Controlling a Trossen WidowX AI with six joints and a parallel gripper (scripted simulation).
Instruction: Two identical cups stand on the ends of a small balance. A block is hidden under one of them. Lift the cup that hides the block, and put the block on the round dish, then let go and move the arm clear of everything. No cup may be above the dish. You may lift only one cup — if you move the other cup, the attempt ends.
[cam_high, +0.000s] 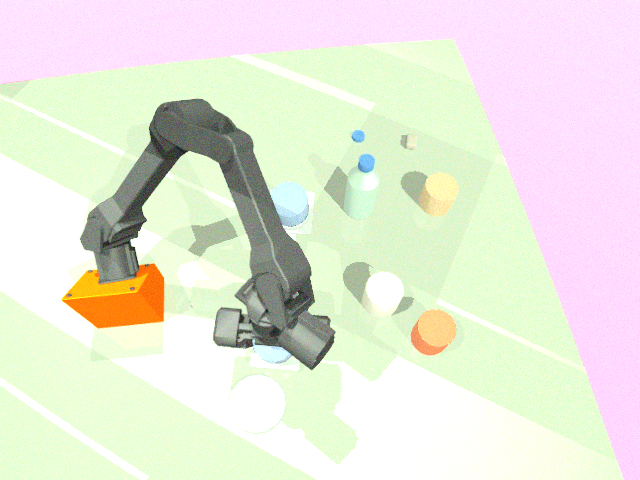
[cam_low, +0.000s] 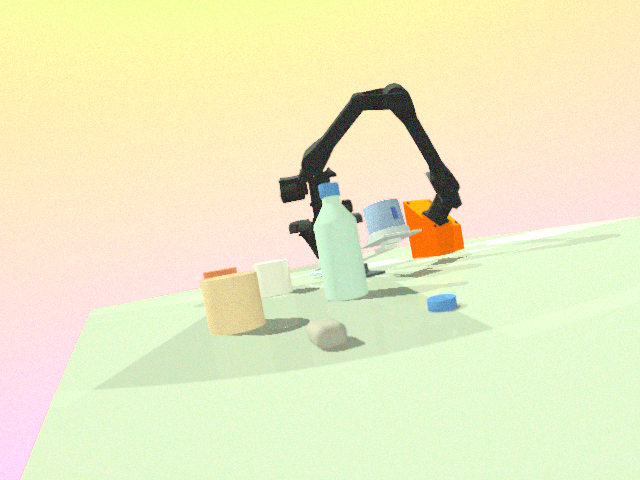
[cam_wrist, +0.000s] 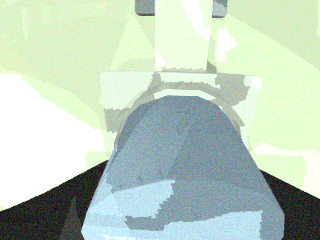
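The round white dish is 9 cm to the right of my gripper tip, 6 cm behind it and 4 cm below it. From my gripper tip the other things lie so: white balance 13 cm to the left, 5 cm ahead, 2 cm below; then white cylinder 23 cm ahead, 6 cm to the left, 1 cm below; then pale blue-white block 1 cm below.
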